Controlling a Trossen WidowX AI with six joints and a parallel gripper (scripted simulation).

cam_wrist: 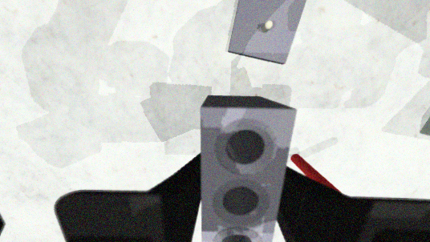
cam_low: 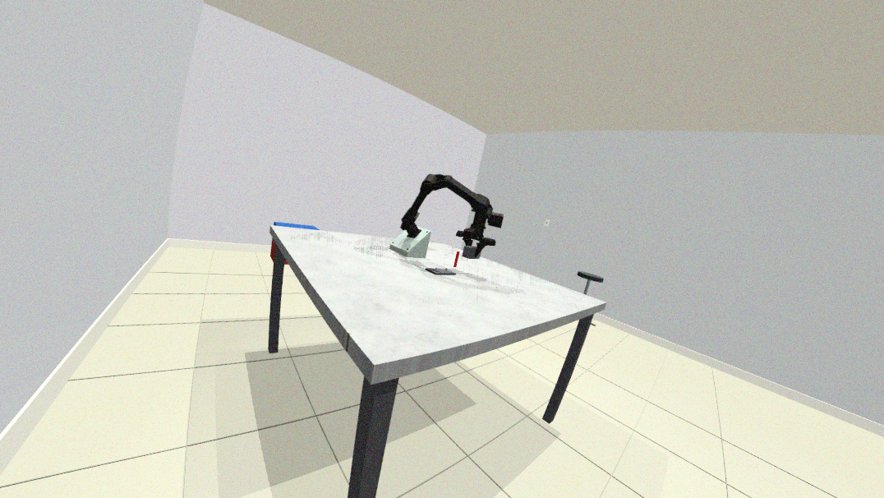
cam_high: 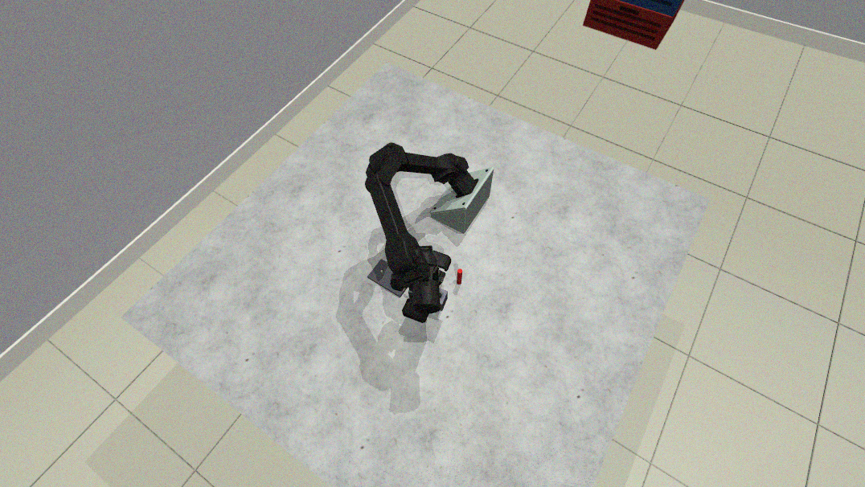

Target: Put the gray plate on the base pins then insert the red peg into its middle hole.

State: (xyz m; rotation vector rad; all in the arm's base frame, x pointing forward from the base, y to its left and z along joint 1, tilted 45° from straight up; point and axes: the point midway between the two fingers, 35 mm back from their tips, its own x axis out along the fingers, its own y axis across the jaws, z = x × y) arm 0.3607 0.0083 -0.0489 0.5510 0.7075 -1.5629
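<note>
The base is 15 cm to the right of my gripper tip, 8 cm below it and 4 cm behind it. Also, from my gripper tip: red peg: 11 cm behind, 5 cm below, 4 cm to the left; gray plate: 3 cm above.
</note>
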